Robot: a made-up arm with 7 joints.
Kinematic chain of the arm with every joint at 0, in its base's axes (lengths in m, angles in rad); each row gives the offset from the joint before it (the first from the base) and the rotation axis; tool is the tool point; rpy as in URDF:
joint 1: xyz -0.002 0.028 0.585 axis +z
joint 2: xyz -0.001 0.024 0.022 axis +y
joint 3: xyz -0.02 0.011 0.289 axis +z
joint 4: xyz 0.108 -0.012 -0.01 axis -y
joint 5: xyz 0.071 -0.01 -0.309 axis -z
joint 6: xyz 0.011 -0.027 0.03 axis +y
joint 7: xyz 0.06 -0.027 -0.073 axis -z
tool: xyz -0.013 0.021 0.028 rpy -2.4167 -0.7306 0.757
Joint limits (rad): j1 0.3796..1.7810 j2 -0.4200..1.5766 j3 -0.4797..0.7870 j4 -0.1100..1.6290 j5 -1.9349..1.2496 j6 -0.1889..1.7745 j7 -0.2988..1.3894
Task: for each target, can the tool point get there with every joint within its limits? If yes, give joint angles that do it. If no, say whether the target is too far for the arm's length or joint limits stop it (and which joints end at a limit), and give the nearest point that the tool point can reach.
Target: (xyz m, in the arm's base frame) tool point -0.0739 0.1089 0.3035
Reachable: yes | joints 1.1278 1.3576 0.1403 0.3540 -1.5453 0.6632 1.1411
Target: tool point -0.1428 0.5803 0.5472
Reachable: yes | joints 1.2623 0.7734 0.6181 1.3140 -0.9670 0.8377 1.0724
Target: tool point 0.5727 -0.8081 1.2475
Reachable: no: too far | nearest point 0.2489 -0.1572 1.0779 | short by 0.747 m
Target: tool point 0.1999 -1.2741 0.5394
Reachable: no: too far | nearest point 0.1250 -0.1690 0.3782 | short by 1.119 m
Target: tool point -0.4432 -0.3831 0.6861
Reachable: no: joint limits stop it (at a limit: joint 1, joint 2, joint 3, joint 7) | nearest point -0.2187 -0.0750 0.5186 | short by 0.416 m
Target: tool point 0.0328 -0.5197 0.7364
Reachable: no: joint limits stop it (at a limit: joint 1, joint 2, joint 3, joint 4, joint 6, joint 7) | nearest point 0.0172 -0.1211 0.5513 | short by 0.440 m
